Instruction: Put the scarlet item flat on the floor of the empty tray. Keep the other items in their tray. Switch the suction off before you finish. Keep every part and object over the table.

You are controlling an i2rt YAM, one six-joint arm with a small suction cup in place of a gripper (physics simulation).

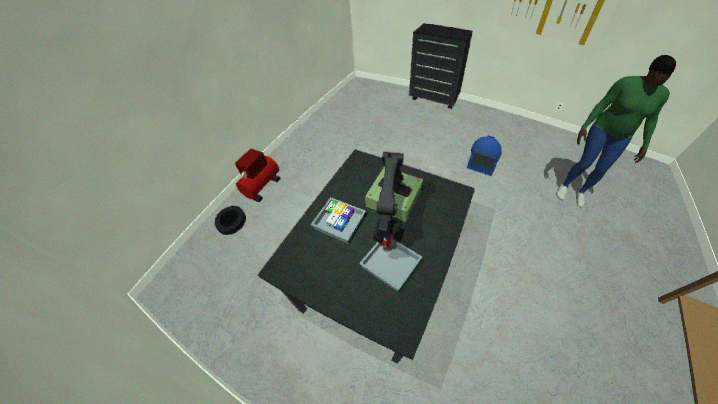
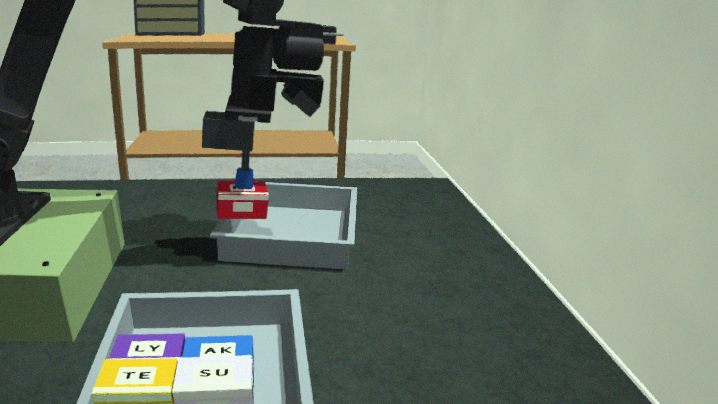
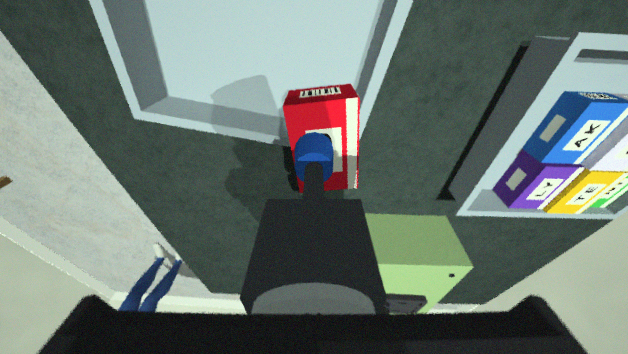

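Where they show: end effector, tool point: [image 1: 388,238] [image 2: 243,191] [image 3: 313,144]; arm's base, origin of the base link: [image 1: 394,187] [image 2: 0,224].
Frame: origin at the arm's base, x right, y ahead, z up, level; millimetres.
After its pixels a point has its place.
Observation:
My suction cup [image 2: 244,178] [image 3: 314,156] is on the top face of the scarlet box [image 2: 243,203] @[x -95, y 343, z -4 mm] [image 3: 320,117] @[x -125, y 366, z 11 mm] [image 1: 386,241] @[x -131, y 363, z 11 mm] and holds it up, upright and level. The box hangs above the near-base edge of the empty tray [image 1: 400,287] @[x -300, y 528, z -53 mm] [image 2: 283,251] @[x -76, y 405, z -77 mm] [image 3: 114,65] @[x -318, y 374, z -53 mm], partly over its corner, with its shadow falling in the tray. The other tray [image 1: 330,236] @[x 194, y 431, z -92 mm] [image 2: 300,346] @[x 190, y 430, z -53 mm] [image 3: 500,165] @[x 147, y 266, z -100 mm] holds a purple box [image 2: 147,346] @[x 184, y 259, z -60 mm] [image 3: 542,187] @[x 182, y 263, z -60 mm], a blue box [image 2: 241,343] @[x 167, y 363, z -67 mm] [image 3: 562,127] @[x 154, y 342, z -74 mm], a yellow box [image 2: 105,376] @[x 242, y 231, z -53 mm] [image 3: 577,192] @[x 225, y 265, z -53 mm], a white box [image 2: 188,384] @[x 249, y 318, z -54 mm] and a green box [image 1: 330,204] @[x 309, y 259, z -65 mm].
The green base block [image 1: 374,195] @[x 81, y 111, z -4 mm] [image 2: 65,226] @[x -3, y 98, z -3 mm] [image 3: 415,240] @[x 51, y 139, z -48 mm] stands beside both trays on the dark table [image 1: 321,286] @[x 62, y 709, z -103 mm]. A person [image 1: 622,115] stands on the room floor away from the table. A wooden bench [image 2: 225,41] is beyond the table.

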